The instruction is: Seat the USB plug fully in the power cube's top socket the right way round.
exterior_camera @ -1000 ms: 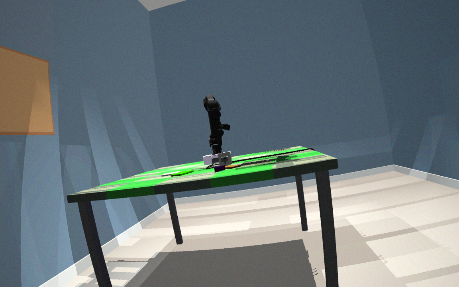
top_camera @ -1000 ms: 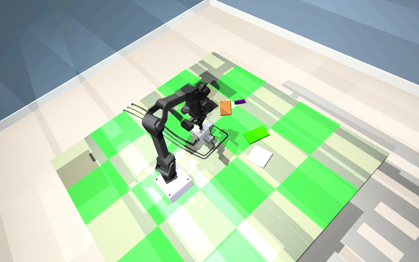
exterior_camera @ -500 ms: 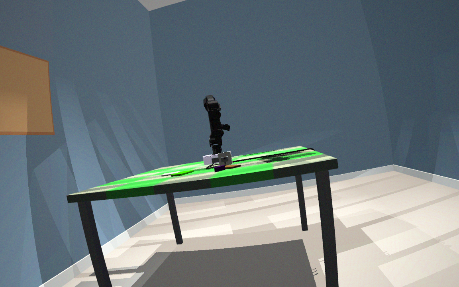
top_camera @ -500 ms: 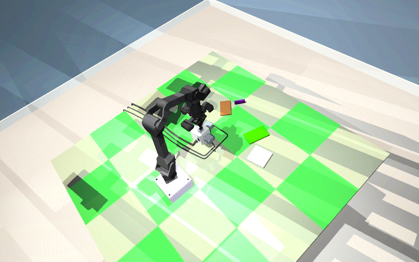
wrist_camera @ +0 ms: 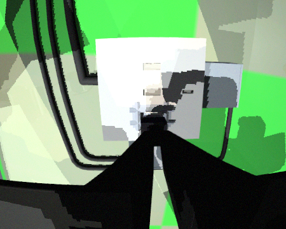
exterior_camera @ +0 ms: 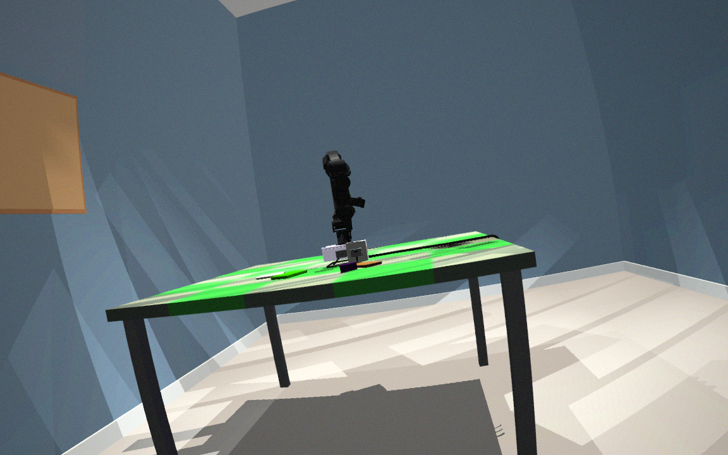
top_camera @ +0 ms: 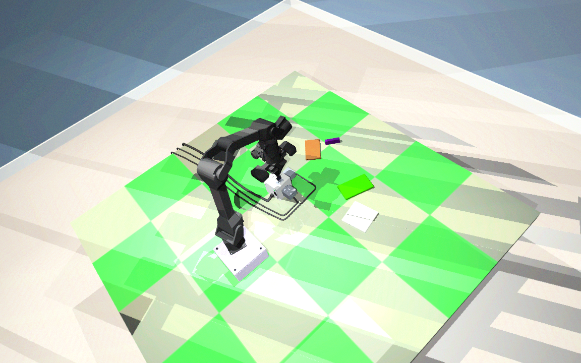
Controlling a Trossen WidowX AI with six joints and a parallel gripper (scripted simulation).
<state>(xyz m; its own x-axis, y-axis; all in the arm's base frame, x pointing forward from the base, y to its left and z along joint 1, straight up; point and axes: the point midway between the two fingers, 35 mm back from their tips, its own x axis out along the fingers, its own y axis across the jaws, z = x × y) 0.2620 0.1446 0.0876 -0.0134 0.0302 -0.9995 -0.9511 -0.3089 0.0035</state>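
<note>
The dark USB plug lies 2 cm below my gripper tip. Also, from my gripper tip: green pad 25 cm ahead, 15 cm to the right, 11 cm below; orange block 22 cm ahead, 12 cm to the left, 11 cm below; metal socket frame 5 cm below.
</note>
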